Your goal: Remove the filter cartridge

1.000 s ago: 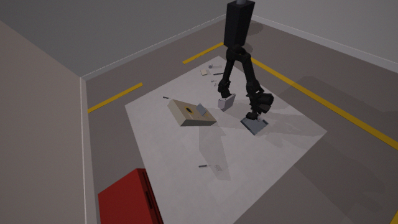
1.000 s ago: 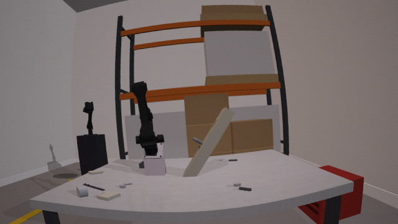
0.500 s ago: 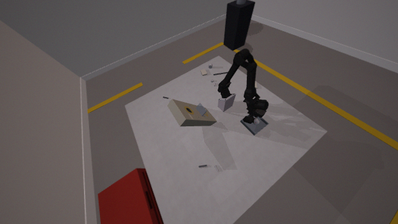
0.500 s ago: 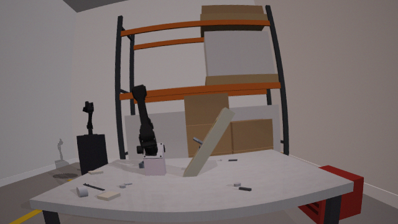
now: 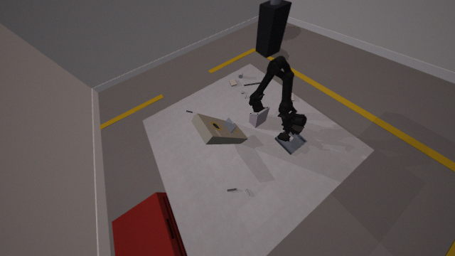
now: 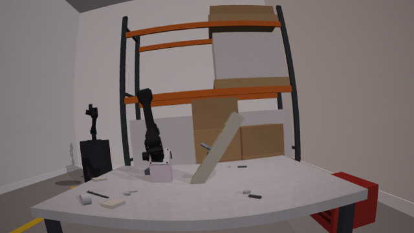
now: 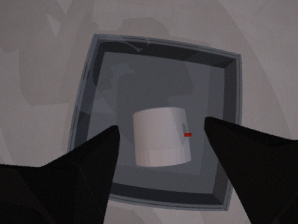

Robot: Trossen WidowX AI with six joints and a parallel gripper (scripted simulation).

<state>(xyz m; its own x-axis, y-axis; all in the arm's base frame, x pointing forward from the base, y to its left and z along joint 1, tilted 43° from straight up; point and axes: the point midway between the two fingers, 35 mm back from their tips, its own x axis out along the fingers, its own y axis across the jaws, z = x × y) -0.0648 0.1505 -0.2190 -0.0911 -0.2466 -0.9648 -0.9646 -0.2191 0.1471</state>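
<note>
My gripper tip is now 20 mm above the round filter cartridge and 10 mm to the left of it. The rest, counted from my gripper tip: dark-rimmed tray (40 mm below, 10 mm to the left); service panel (390 mm ahead, 260 mm to the right, 130 mm above).
</note>
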